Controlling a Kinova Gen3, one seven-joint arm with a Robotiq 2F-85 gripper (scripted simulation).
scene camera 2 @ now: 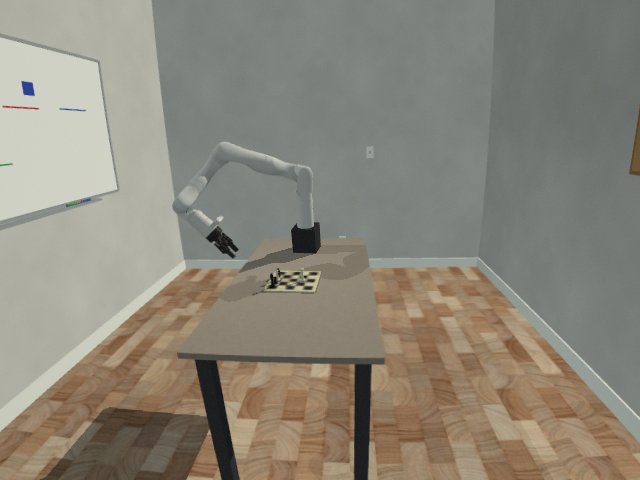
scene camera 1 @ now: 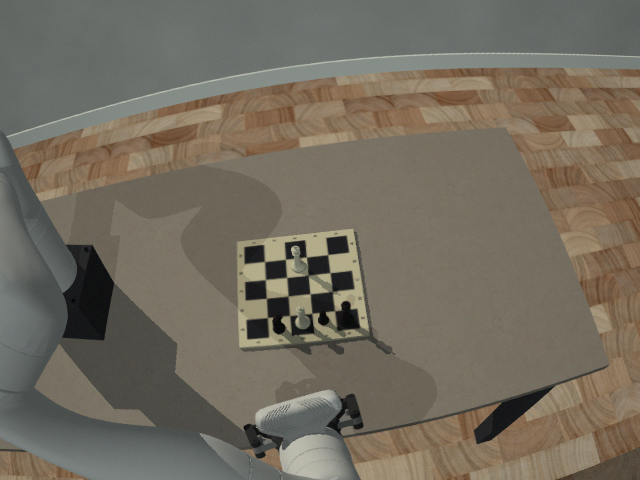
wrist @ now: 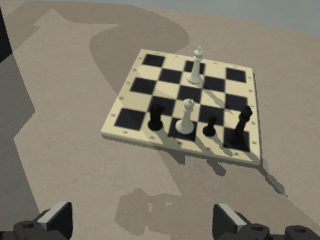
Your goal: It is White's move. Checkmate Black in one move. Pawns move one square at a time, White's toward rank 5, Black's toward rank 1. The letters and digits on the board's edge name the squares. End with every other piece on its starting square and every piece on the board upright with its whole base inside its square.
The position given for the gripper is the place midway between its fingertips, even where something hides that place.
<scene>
In view: the gripper point(scene camera 1: 296, 404) and a chessboard point(scene camera 1: 267, 286).
The chessboard is seen too in the wrist view point(wrist: 157, 77). The gripper is seen too in the wrist view point(wrist: 142, 220).
</scene>
